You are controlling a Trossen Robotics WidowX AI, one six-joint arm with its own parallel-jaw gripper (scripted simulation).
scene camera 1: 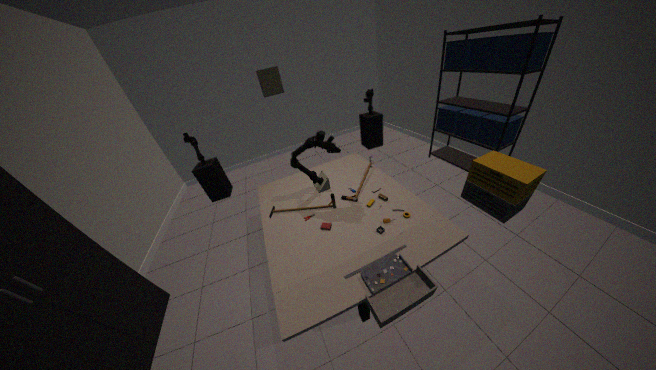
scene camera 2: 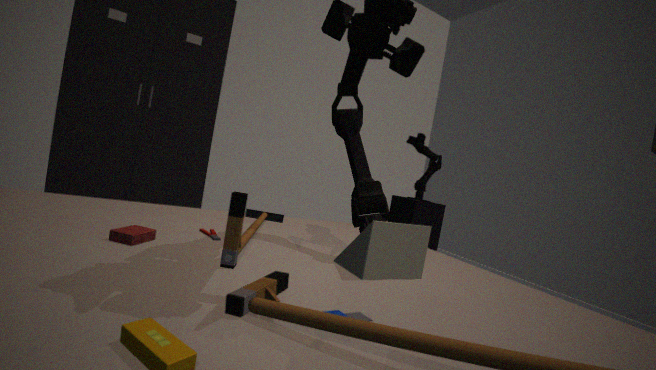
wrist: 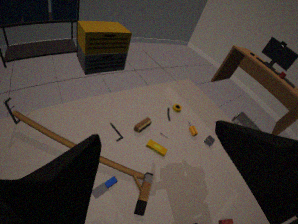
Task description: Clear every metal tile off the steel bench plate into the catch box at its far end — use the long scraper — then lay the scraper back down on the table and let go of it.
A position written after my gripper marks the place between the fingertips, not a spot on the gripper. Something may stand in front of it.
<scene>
My gripper (scene camera 2: 369,40) is open, with nothing in its grasp. I also see a red block (scene camera 2: 130,235) and a long scraper (scene camera 2: 234,243).
My gripper shows as well in the wrist view (wrist: 160,133). The wrist view does not show the long scraper: it is out of frame.
</scene>
